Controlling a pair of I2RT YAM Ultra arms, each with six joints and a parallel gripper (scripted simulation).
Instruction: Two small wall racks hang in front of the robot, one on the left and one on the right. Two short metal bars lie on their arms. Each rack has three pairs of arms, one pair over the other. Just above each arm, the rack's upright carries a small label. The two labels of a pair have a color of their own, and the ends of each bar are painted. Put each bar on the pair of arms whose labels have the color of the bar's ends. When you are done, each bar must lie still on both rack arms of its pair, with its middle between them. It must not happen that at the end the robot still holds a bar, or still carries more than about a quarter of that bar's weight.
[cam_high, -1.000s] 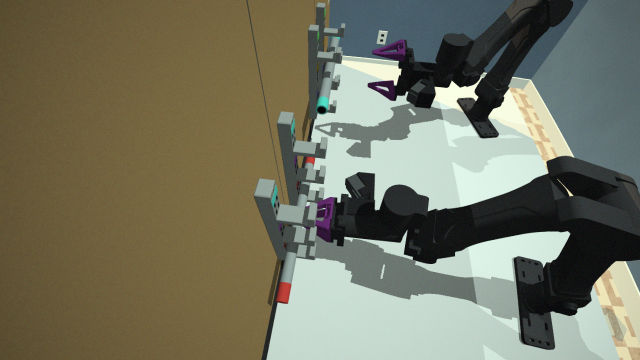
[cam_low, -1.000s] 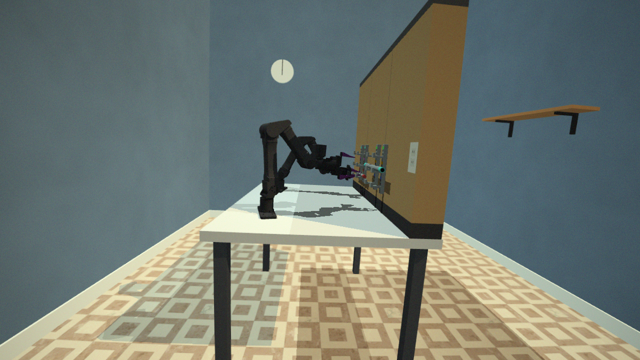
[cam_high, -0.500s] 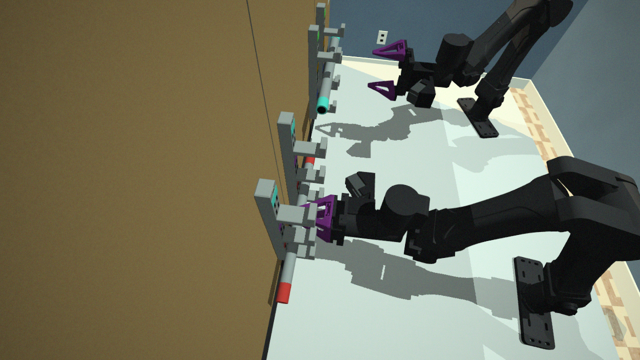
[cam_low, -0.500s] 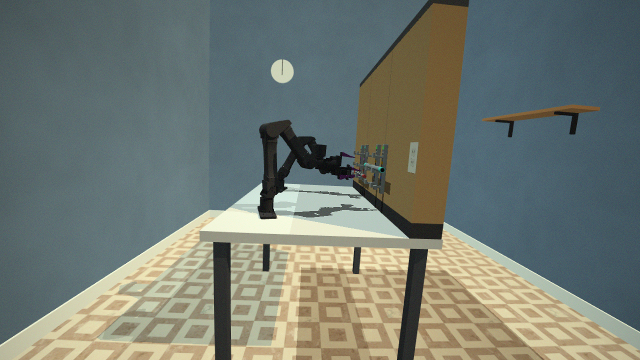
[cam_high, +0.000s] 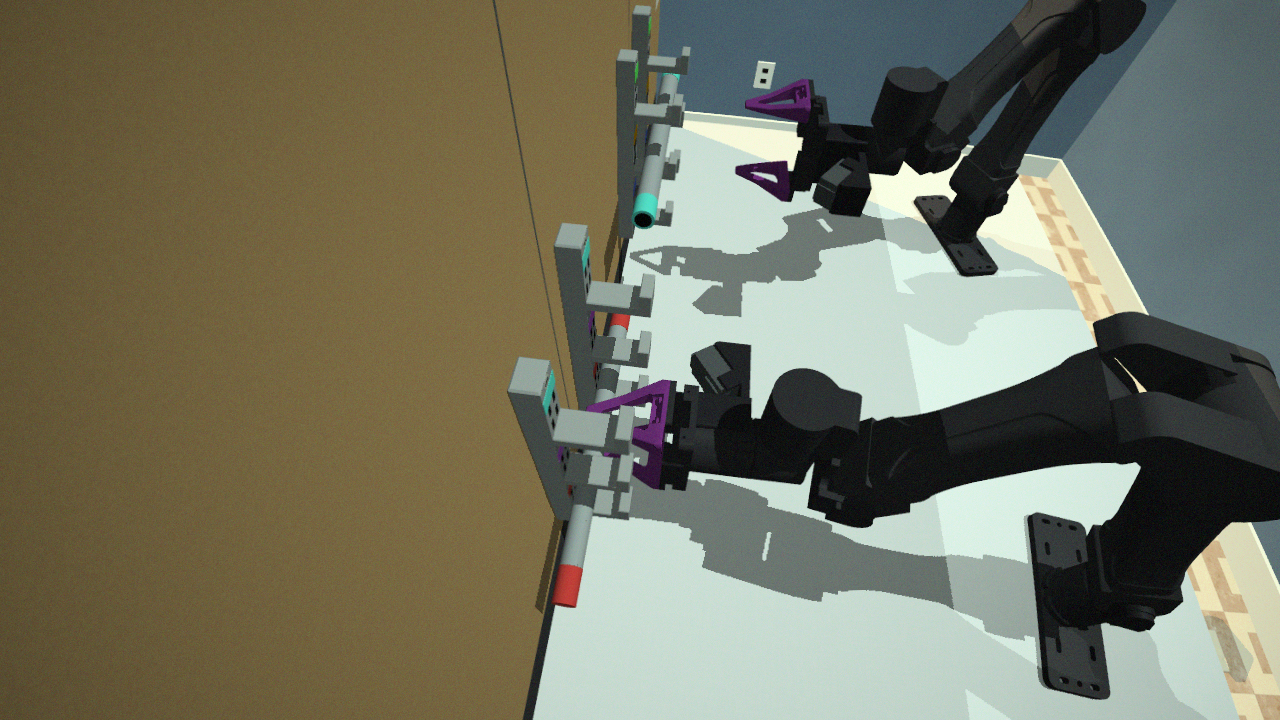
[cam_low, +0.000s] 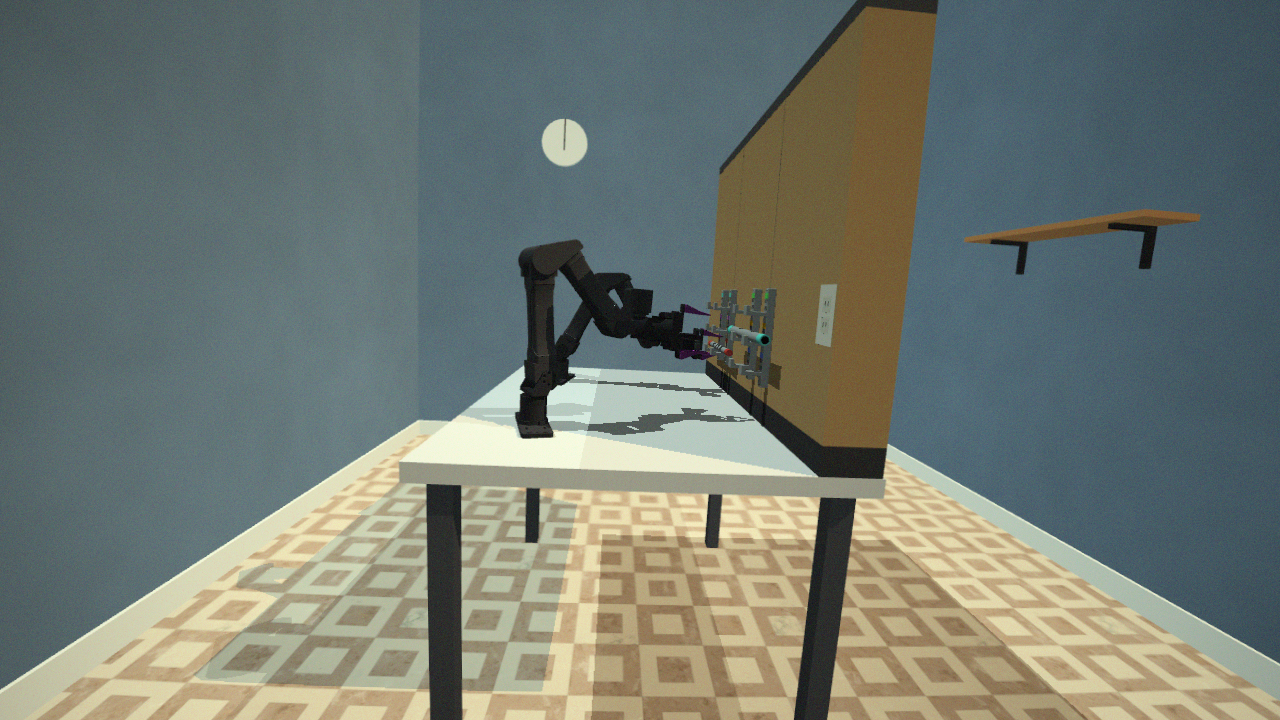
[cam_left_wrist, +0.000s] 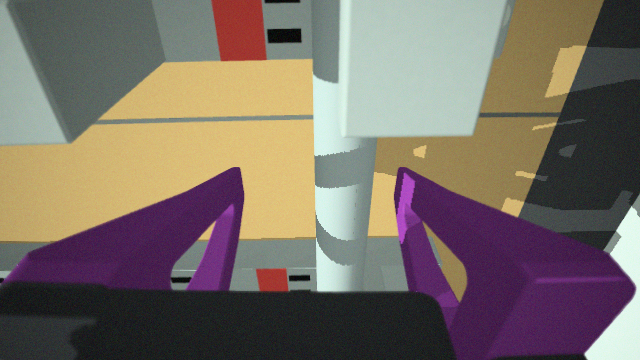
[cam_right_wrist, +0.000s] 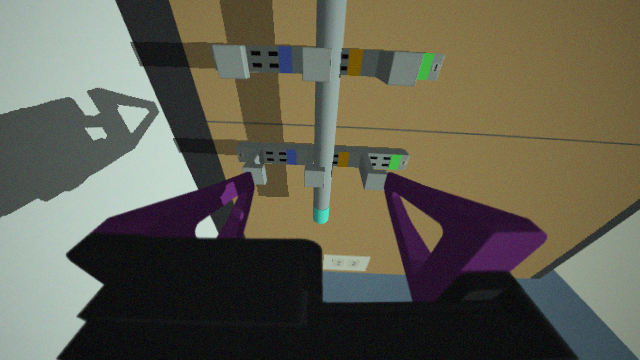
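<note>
The red-ended bar is 1 cm below my left hand. From my left hand the other things lie so: white wall socket 2 cm ahead, 77 cm to the right, 14 cm above; then brown wall panel 9 cm ahead, 22 cm to the right, 26 cm above; then cyan-ended bar 2 cm behind, 39 cm to the right, 7 cm above.
</note>
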